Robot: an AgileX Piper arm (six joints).
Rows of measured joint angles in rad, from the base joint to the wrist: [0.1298, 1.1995, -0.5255, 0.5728, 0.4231, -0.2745]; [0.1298, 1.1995, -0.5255, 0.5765, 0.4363, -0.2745]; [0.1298, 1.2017, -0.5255, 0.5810, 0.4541, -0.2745]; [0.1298, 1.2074, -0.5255, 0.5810, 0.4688, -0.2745]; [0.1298, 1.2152, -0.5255, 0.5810, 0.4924, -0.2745]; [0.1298, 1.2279, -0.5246, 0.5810, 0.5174, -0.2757]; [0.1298, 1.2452, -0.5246, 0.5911, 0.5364, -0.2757]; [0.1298, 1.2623, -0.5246, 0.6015, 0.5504, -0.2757]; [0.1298, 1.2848, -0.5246, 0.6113, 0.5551, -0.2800]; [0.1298, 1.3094, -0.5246, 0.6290, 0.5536, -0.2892]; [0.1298, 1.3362, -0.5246, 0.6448, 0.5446, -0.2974]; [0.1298, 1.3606, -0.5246, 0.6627, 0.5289, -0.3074]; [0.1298, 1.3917, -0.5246, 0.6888, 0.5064, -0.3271]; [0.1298, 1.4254, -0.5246, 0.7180, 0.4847, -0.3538]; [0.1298, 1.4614, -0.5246, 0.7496, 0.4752, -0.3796]
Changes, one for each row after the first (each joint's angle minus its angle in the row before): [0.0000, 0.0000, 0.0000, 0.0037, 0.0132, 0.0000]; [0.0000, 0.0022, 0.0000, 0.0045, 0.0178, 0.0000]; [0.0000, 0.0057, 0.0000, 0.0000, 0.0147, 0.0000]; [0.0000, 0.0078, 0.0000, 0.0000, 0.0236, 0.0000]; [0.0000, 0.0127, 0.0009, 0.0000, 0.0250, -0.0012]; [0.0000, 0.0173, 0.0000, 0.0101, 0.0190, 0.0000]; [0.0000, 0.0171, 0.0000, 0.0104, 0.0140, 0.0000]; [0.0000, 0.0225, 0.0000, 0.0098, 0.0047, -0.0043]; [0.0000, 0.0246, 0.0000, 0.0177, -0.0015, -0.0092]; [0.0000, 0.0268, 0.0000, 0.0158, -0.0090, -0.0082]; [0.0000, 0.0244, 0.0000, 0.0179, -0.0157, -0.0100]; [0.0000, 0.0311, 0.0000, 0.0261, -0.0225, -0.0197]; [0.0000, 0.0337, 0.0000, 0.0292, -0.0217, -0.0267]; [0.0000, 0.0360, 0.0000, 0.0316, -0.0095, -0.0258]
